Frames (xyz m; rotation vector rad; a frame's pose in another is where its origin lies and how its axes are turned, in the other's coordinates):
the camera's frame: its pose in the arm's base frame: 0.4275 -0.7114 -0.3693 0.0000 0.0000 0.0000
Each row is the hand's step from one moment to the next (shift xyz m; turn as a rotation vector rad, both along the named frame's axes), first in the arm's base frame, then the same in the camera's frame.
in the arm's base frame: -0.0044 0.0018 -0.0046 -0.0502 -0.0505 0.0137
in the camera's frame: -0.0044 0.0018 -0.0046 -0.0502 -0.0505 0.0137
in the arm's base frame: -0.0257 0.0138 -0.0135 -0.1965 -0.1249 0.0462
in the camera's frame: -0.0257 0.0138 -0.0135 -0.1965 -0.1249 0.0462
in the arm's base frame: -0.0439 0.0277 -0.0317 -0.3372 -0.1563 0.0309
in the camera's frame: -0.0439 0.0277 -0.0317 -0.3372 -0.1563 0.0309
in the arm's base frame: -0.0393 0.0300 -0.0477 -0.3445 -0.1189 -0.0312
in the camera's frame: -0.0393 0.0300 -0.0477 -0.3445 -0.1189 -0.0312
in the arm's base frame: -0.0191 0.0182 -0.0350 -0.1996 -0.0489 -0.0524
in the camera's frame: -0.0191 0.0182 -0.0350 -0.1996 -0.0489 -0.0524
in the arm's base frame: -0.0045 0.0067 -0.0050 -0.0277 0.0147 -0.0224
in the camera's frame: -0.0045 0.0067 -0.0050 -0.0277 0.0147 -0.0224
